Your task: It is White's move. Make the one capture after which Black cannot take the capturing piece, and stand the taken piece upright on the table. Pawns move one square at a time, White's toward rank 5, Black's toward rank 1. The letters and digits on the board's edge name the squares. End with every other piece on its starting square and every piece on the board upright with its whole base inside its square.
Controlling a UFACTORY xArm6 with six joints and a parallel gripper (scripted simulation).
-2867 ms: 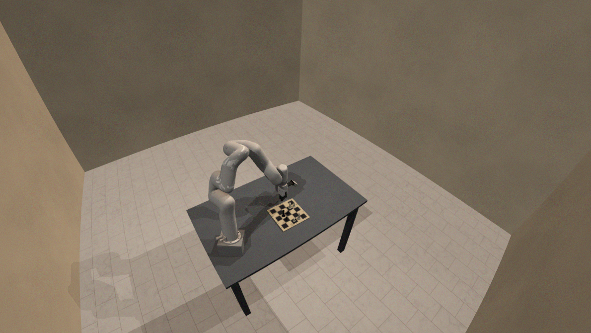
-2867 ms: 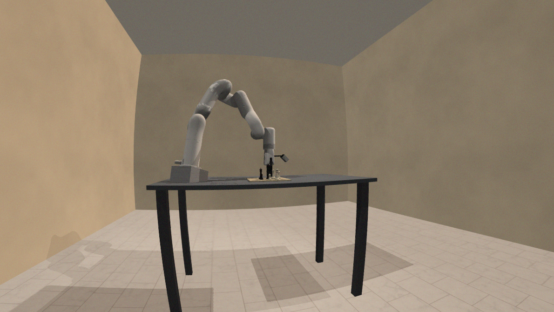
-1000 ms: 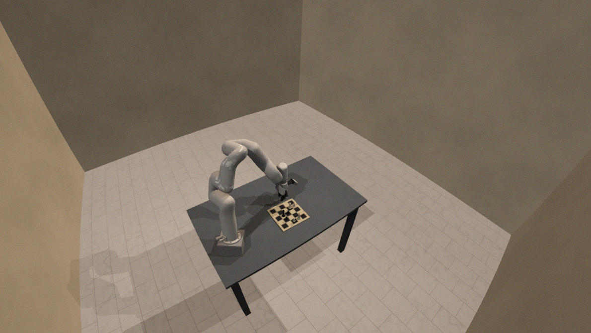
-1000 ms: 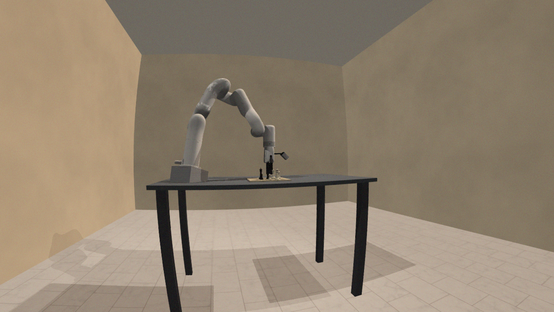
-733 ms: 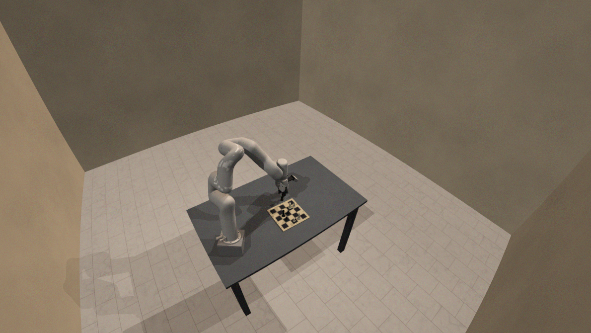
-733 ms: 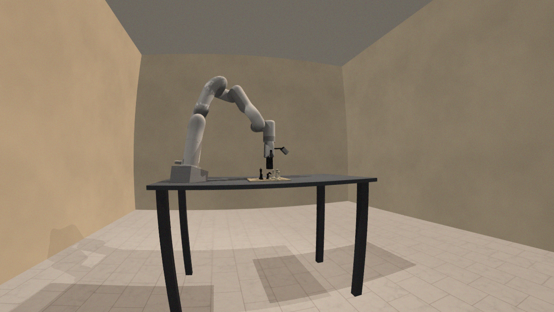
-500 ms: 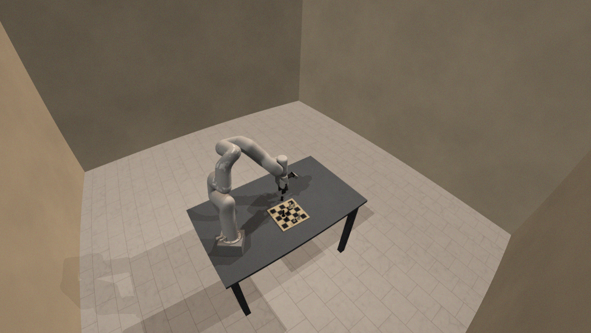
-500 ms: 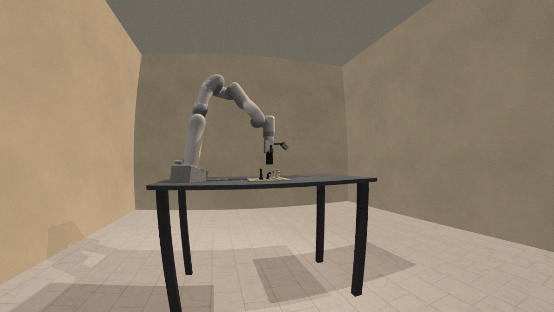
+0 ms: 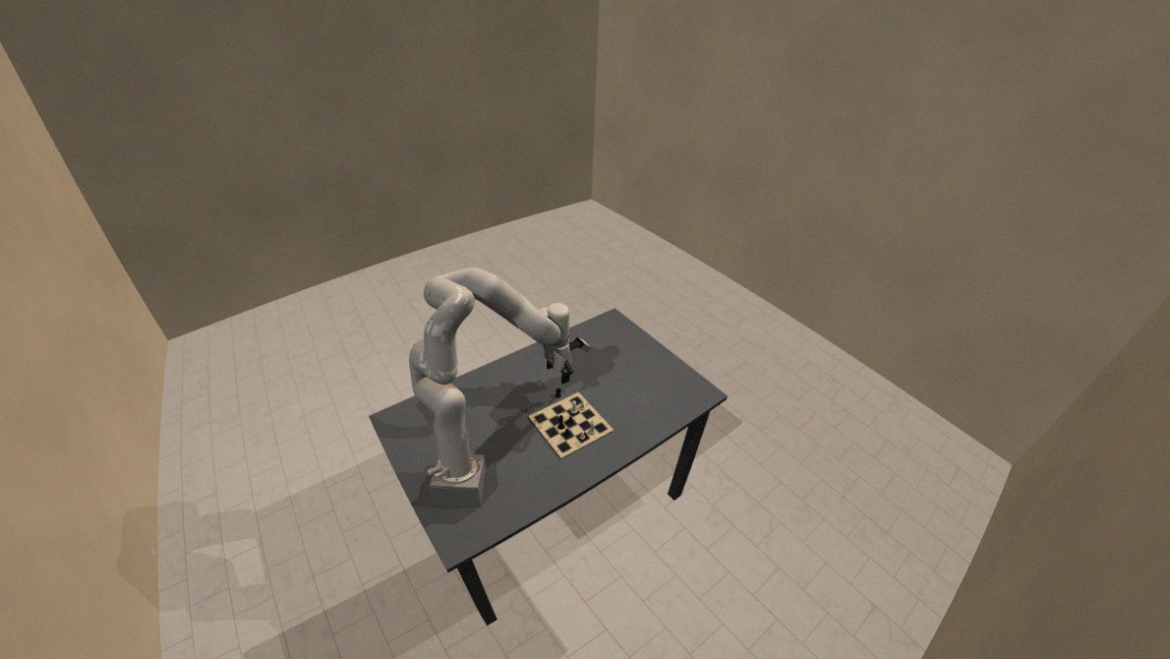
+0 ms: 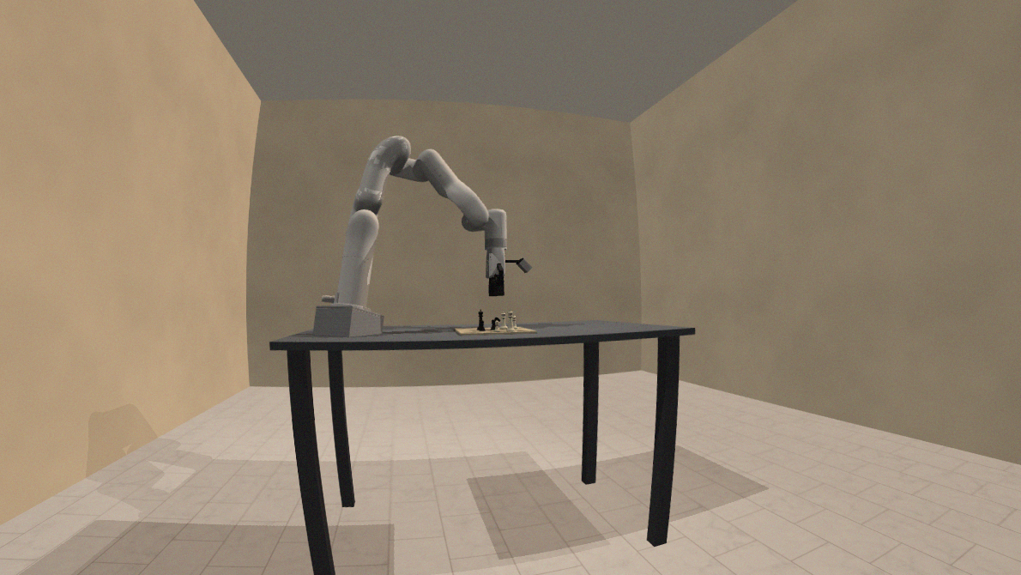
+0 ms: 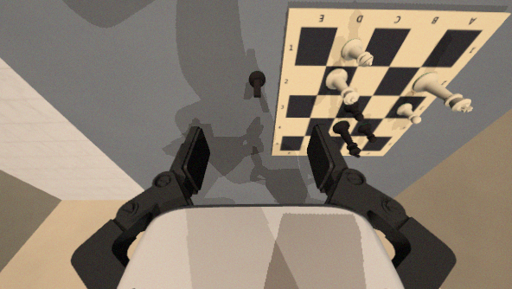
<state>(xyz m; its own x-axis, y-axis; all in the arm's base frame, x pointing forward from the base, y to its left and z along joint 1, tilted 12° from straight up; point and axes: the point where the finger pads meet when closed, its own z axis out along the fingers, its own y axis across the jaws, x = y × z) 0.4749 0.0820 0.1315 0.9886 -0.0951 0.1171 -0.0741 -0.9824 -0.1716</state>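
The white bishop is 21 cm to the right of my hand, 8 cm below it and 2 cm behind it. The rest, counted from my hand: chessboard: 13 cm to the right, 12 cm below, 5 cm behind; white pawn: 21 cm to the right, 10 cm below, 6 cm behind.
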